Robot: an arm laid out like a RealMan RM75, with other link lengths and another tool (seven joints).
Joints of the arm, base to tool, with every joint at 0 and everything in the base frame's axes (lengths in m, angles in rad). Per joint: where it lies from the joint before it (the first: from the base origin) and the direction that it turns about. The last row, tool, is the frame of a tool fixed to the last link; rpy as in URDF.
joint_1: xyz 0 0 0.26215 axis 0 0 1
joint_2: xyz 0 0 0 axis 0 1 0
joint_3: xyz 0 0 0.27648 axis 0 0 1
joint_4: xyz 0 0 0 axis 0 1 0
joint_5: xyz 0 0 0.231 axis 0 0 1
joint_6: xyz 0 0 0 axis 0 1 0
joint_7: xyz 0 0 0.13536 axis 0 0 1
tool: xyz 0.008 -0.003 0.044 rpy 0 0.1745 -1.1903
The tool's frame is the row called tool.
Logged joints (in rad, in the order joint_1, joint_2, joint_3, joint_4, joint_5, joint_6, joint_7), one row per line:
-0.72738 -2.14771 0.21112 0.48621 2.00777 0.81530 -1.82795
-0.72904 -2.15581 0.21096 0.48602 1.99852 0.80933 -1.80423
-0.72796 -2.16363 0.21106 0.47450 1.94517 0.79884 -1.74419
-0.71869 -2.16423 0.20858 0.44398 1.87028 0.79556 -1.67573
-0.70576 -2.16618 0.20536 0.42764 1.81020 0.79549 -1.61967
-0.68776 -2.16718 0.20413 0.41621 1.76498 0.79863 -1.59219
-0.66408 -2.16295 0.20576 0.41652 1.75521 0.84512 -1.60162
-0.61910 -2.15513 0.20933 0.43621 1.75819 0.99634 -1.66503
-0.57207 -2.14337 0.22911 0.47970 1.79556 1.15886 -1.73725
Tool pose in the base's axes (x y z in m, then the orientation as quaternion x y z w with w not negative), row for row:
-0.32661 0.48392 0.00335 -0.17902 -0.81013 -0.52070 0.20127
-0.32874 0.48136 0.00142 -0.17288 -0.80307 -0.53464 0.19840
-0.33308 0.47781 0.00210 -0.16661 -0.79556 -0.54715 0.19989
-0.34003 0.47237 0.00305 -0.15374 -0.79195 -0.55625 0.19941
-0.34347 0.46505 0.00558 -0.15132 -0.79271 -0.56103 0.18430
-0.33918 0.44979 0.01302 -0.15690 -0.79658 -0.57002 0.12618
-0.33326 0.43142 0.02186 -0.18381 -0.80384 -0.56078 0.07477
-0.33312 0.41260 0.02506 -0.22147 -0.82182 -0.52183 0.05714
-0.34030 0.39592 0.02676 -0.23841 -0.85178 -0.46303 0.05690
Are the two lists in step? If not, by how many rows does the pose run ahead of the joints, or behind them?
The pose runs 2 rows ahead of the joints: the pose in row i belongs to the joints in row i + 2.
